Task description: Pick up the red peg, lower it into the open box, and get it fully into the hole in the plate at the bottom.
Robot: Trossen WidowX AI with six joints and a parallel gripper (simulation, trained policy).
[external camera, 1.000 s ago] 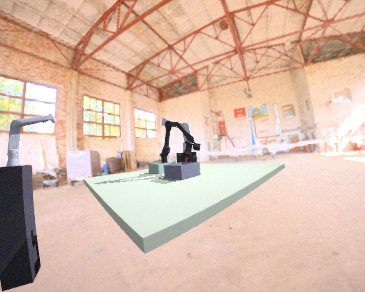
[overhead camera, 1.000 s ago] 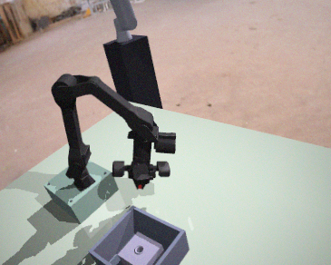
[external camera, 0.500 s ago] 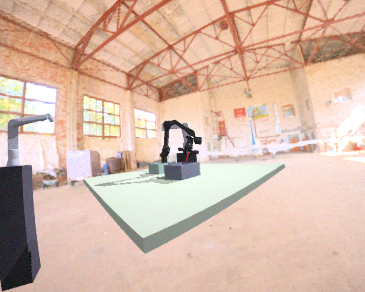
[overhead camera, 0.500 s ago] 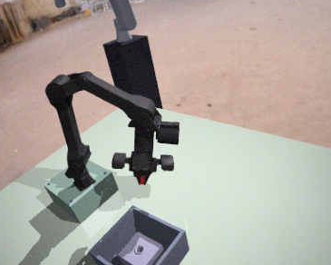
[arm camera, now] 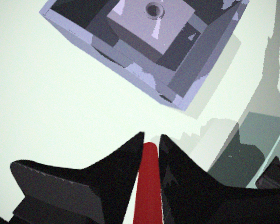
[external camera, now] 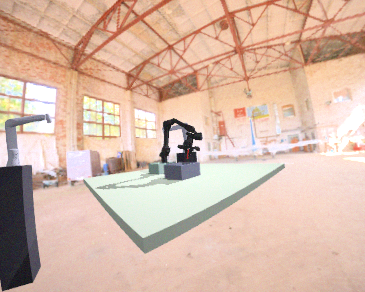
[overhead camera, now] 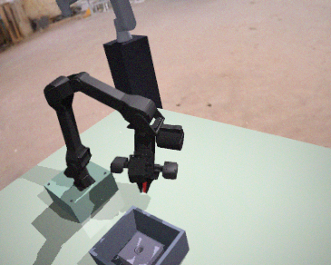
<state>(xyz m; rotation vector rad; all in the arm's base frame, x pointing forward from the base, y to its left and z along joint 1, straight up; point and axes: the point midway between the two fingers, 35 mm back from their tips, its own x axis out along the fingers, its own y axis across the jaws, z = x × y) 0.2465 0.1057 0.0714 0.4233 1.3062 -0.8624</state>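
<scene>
Right now my gripper tip is 1 cm past the red peg, 2 cm to the right of it and 3 cm below it. The rest, counted from my gripper tip: grey box: 9 cm ahead, 11 cm to the right, 10 cm below.
</scene>
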